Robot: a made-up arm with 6 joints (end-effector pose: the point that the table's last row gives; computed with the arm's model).
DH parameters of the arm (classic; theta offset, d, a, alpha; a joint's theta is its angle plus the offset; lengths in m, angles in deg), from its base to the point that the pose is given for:
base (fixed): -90 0.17 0 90
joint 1: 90 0.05 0.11 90
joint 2: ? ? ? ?
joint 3: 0 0.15 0.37 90
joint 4: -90 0.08 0.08 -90
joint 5: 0 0.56 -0.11 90
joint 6: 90 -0.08 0.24 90
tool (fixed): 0 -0.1 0 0
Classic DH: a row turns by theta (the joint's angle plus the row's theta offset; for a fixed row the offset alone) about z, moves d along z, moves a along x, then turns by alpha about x.
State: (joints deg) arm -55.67 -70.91 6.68 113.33 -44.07 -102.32
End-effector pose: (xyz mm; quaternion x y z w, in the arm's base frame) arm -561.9 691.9 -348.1 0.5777 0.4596 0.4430 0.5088
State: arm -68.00 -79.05 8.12 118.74 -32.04 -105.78
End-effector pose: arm -689.5 649.4 -171.1 0.5532 0.5357 0.4495 0.4527
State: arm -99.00 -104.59 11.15 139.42 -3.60 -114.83
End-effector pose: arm -838.4 214.1 71.4 0.3066 0.6404 0.6358 0.3028
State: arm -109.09 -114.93 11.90 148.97 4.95 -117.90
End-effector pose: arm -782.2 48.4 41.3 0.1685 0.6067 0.7332 0.2567
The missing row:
joint 2: -90 0.12 0.39 90
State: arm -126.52 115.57 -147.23 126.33 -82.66 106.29
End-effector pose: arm 296.9 -634.9 -42.7 0.5148 -0.7367 0.4369 0.0362
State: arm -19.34 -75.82 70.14 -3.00 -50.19 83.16
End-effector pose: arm -146.7 -833.4 -523.8 0.3359 -0.8449 0.4152 0.0305
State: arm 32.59 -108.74 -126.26 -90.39 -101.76 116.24
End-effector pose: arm 8.7 -113.0 -207.8 0.0319 0.9112 -0.1023 0.3978
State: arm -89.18 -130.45 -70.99 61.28 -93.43 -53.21
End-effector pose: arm -1003.8 -153.8 924.5 -0.6550 0.4120 -0.5653 0.2857
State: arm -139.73 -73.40 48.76 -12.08 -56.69 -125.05
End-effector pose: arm 417.6 1024.7 404.5 0.5891 -0.5774 -0.0426 0.5637
